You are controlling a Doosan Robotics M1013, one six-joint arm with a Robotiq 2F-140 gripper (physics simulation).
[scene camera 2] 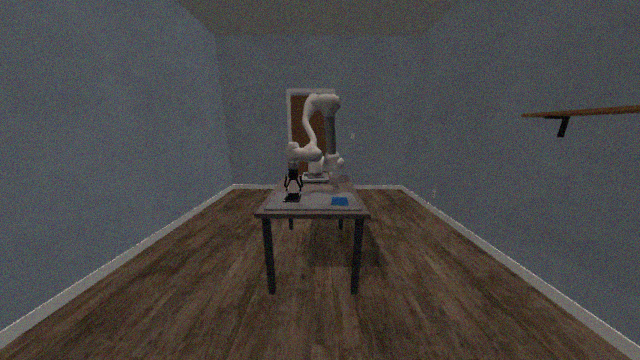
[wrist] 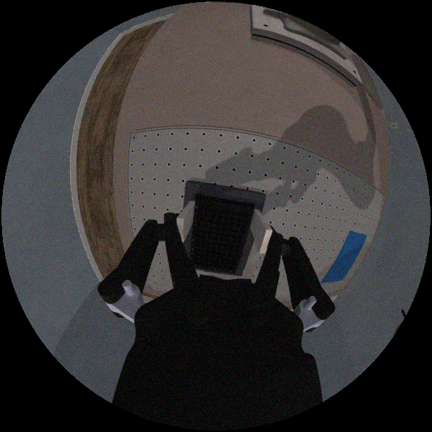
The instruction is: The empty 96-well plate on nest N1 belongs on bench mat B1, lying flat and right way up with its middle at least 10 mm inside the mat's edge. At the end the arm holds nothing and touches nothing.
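Seen in the pictures: gripper, fingertip midpoint: [scene camera 2: 293,195]; arm's base, link origin: [scene camera 2: 315,176].
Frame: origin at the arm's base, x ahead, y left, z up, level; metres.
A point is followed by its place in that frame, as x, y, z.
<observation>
The dark 96-well plate [wrist: 222,232] sits level in nest N1 [wrist: 225,190], whose dark rim shows around it in the wrist view. My gripper [scene camera 2: 293,191] @[0.520, -0.227, -0.030] [wrist: 223,214] points down over the nest, with its pale pads at the plate's two long sides. The pads look shut on the plate; their contact edges are hard to make out in the dark picture. In the scene view the plate is a small dark shape under the fingers. The blue bench mat B1 [scene camera 2: 340,201] @[0.664, 0.143, -0.042] [wrist: 346,257] lies flat to the right of the nest.
The pale perforated board [scene camera 2: 317,204] @[0.700, -0.043, -0.044] [wrist: 160,165] carries the nest and mat on the table [scene camera 2: 316,215] @[0.836, -0.063, -0.067] [wrist: 215,85]. The arm's base plate [scene camera 2: 315,177] @[0.084, -0.006, 0.006] [wrist: 300,40] stands at the far end. The arm's shadow falls across the board. A wall shelf [scene camera 2: 585,112] hangs on the right.
</observation>
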